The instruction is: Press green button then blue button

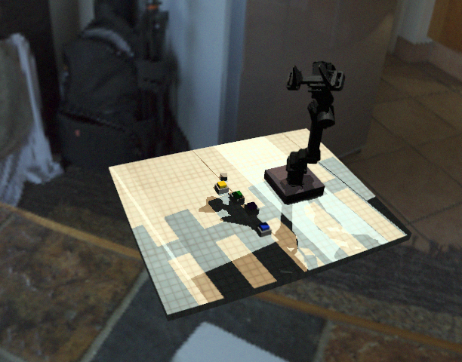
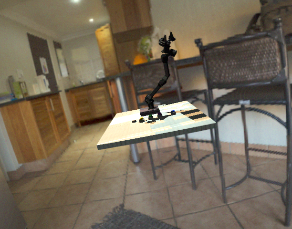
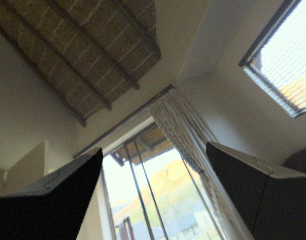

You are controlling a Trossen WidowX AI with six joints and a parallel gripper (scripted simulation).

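Right now my gripper tip is 730 mm above the green button, 300 mm to the left of it and 40 mm short of it. Also, from my gripper tip: yellow button (730 mm below, 390 mm to the right, 80 mm ahead); purple button (730 mm below, 220 mm to the right, 10 mm ahead); blue button (730 mm below, 90 mm to the right, 20 mm ahead).
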